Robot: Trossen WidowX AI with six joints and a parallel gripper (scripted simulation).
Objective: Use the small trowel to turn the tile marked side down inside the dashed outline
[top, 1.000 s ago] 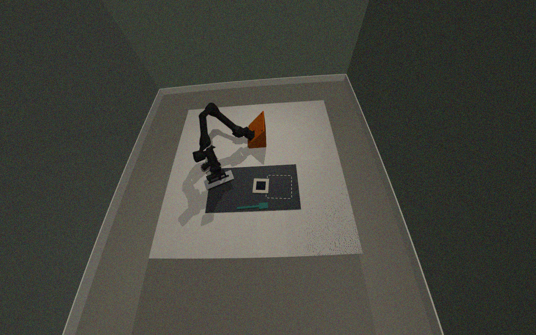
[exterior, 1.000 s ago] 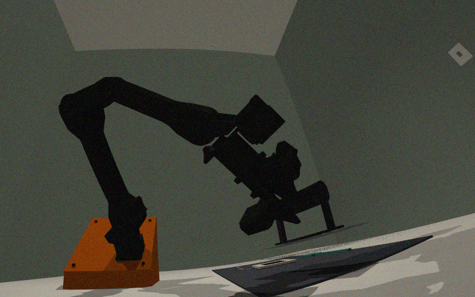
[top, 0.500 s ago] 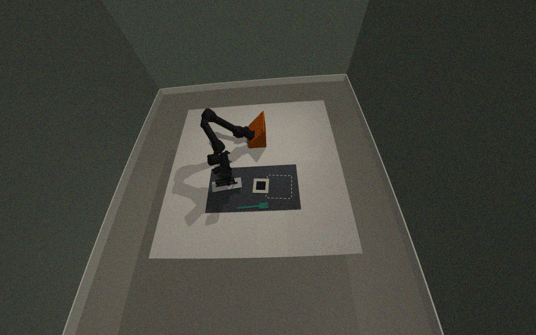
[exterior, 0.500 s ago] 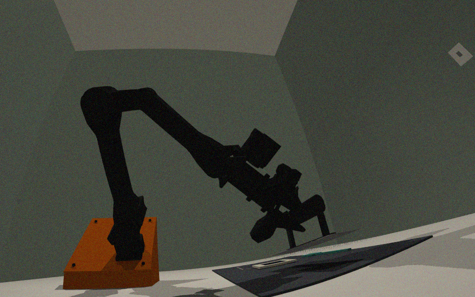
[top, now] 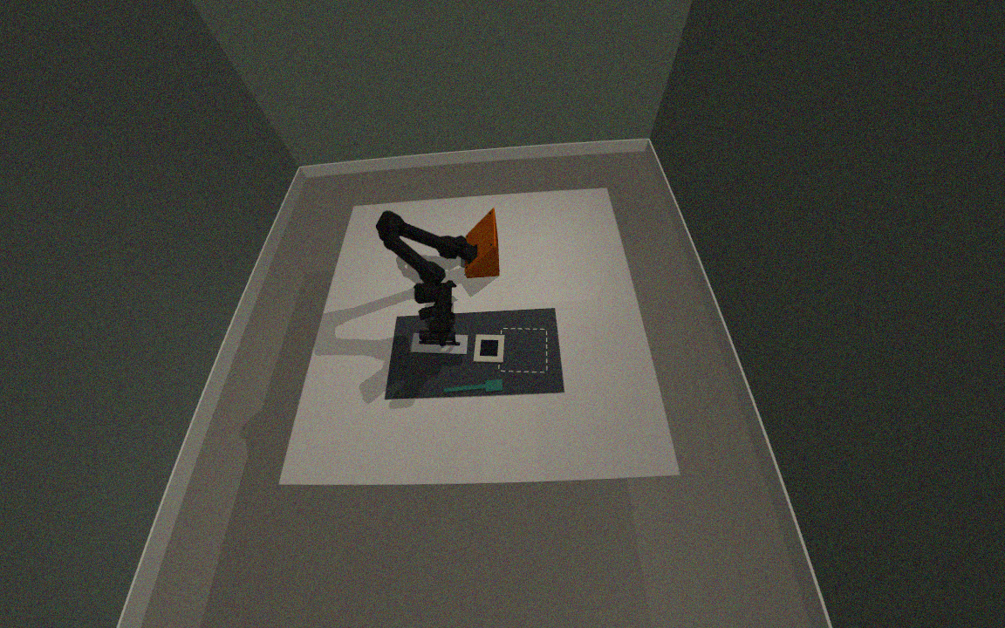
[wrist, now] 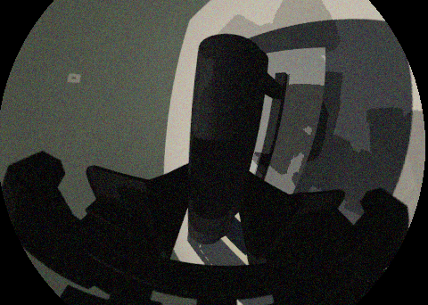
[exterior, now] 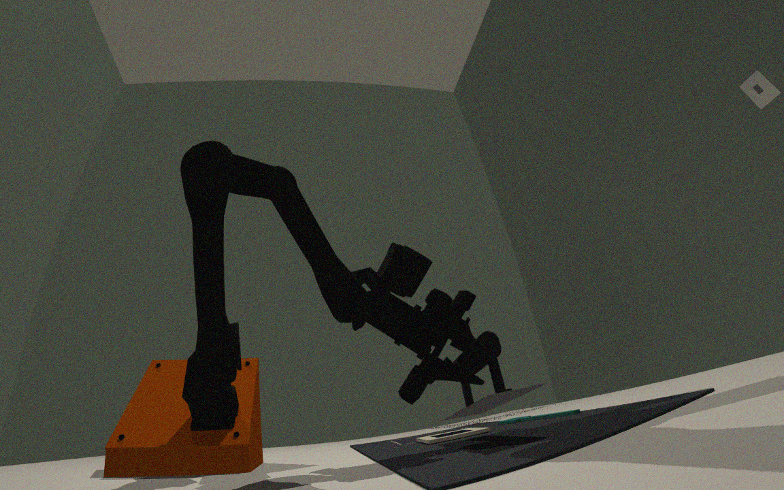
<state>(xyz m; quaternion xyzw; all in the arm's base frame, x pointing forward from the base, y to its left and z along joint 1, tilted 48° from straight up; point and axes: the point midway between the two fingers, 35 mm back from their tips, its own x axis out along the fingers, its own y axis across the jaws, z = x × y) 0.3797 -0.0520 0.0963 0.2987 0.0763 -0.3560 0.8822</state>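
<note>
The white tile lies 10 mm behind my gripper tip, 160 mm to the left of it and 90 mm below it. Round my gripper tip: black-handled float (20 mm behind, 10 mm below); green trowel (130 mm ahead, 120 mm to the left, 90 mm below).
</note>
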